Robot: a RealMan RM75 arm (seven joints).
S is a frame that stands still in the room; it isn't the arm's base.
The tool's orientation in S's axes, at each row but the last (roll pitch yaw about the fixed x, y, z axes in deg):
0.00 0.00 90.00
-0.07 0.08 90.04
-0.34 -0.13 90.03
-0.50 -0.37 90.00
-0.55 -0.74 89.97
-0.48 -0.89 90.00
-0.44 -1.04 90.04
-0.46 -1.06 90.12
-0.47 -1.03 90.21
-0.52 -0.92 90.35
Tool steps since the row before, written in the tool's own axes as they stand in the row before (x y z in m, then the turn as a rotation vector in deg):
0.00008 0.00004 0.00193 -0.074 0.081 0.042
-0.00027 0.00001 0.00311 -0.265 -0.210 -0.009
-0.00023 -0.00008 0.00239 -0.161 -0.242 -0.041
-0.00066 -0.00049 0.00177 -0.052 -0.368 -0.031
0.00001 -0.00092 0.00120 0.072 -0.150 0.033
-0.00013 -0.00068 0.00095 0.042 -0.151 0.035
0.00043 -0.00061 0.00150 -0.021 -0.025 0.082
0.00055 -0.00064 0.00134 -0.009 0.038 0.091
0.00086 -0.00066 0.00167 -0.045 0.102 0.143
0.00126 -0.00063 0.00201 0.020 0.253 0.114
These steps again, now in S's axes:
-0.00004 0.00008 0.00193 -0.081 -0.074 0.042
-0.00001 -0.00027 0.00311 0.210 -0.265 -0.008
0.00007 -0.00024 0.00239 0.242 -0.161 -0.040
0.00047 -0.00067 0.00177 0.368 -0.052 -0.028
0.00091 -0.00001 0.00121 0.150 0.071 0.035
0.00067 -0.00014 0.00095 0.151 0.041 0.037
0.00060 0.00040 0.00151 0.024 -0.022 0.082
0.00063 0.00053 0.00136 -0.039 -0.011 0.091
0.00064 0.00083 0.00169 -0.103 -0.048 0.141
0.00060 0.00123 0.00204 -0.254 0.017 0.112

